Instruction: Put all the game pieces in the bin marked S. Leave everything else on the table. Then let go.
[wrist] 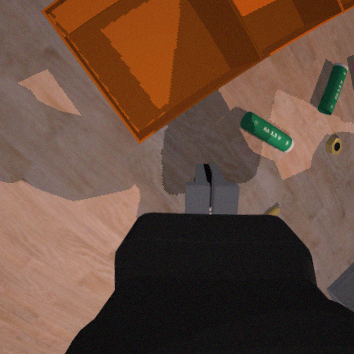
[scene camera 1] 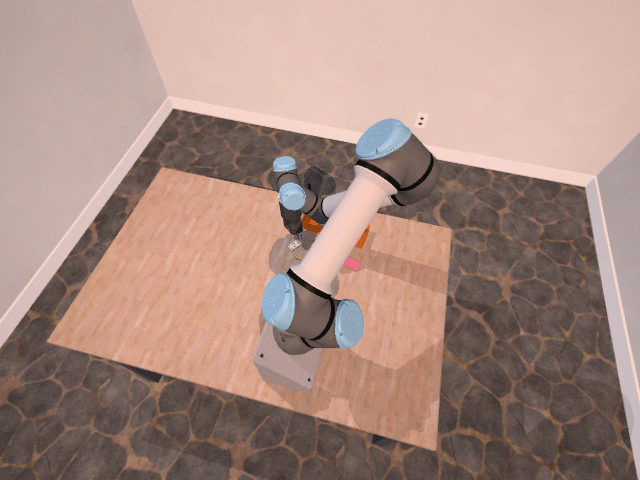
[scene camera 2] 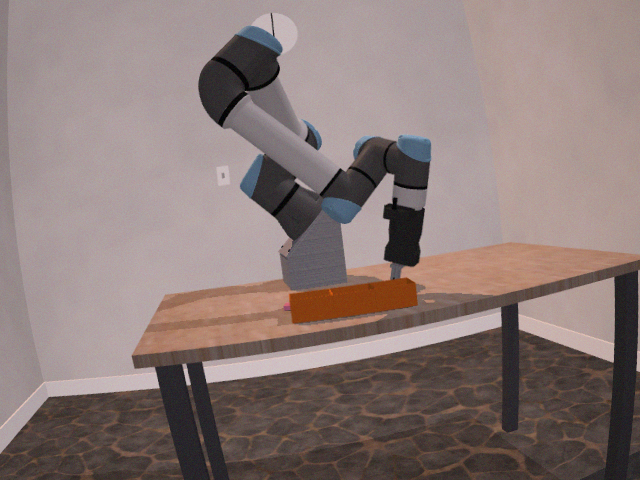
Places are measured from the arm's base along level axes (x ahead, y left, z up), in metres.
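Where they show: gripper, fingertip midpoint: [wrist: 205, 177] [scene camera 1: 300, 239]; arm's base, link origin: [scene camera 2: 310, 219].
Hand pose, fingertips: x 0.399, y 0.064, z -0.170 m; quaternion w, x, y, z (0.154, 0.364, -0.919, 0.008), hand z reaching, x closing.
Observation:
Things, the pixels of their top centre, and the offset from my fingertips.
- white domino with black dots, top centre: [scene camera 1: 294, 244] dy +0.018, dx -0.027, dz -0.003 m
- orange compartmented bin, top centre: [scene camera 2: 351, 288] [scene camera 1: 335, 223] dy -0.122, dx +0.073, dz +0.036 m
- brass nut, top centre: [wrist: 336, 146] dy -0.114, dx -0.087, dz -0.002 m
- brass-coloured piece, top centre: [wrist: 268, 224] [scene camera 1: 298, 256] dy -0.008, dx -0.080, dz +0.003 m
- pink block, top centre: [scene camera 2: 295, 303] [scene camera 1: 352, 263] dy -0.208, dx -0.069, dz +0.000 m
A white domino with black dots [scene camera 1: 294, 245] lies on the table beside my fingertips. In the wrist view the gripper body hides it, apart from perhaps a light speck between the finger bases. My gripper [scene camera 1: 300, 236] [scene camera 2: 395, 272] [wrist: 205, 177] points down, low over the table near one end of the bin. Its fingers are shut against each other with no piece visible between them. The orange compartmented bin [scene camera 1: 312, 224] [scene camera 2: 351, 301] [wrist: 200, 96] stands beside it. Its S and X marks do not show now, and the arm covers part of it in scene camera 1.
Two green batteries [wrist: 266, 132] [wrist: 333, 89] and a brass nut [wrist: 334, 145] lie near the bin. A brass-coloured piece [scene camera 1: 298, 257] [wrist: 272, 210] lies close to the gripper. A pink block [scene camera 1: 352, 263] [scene camera 2: 286, 306] lies farther along. A grey object [wrist: 345, 289] shows at the wrist view's right edge.

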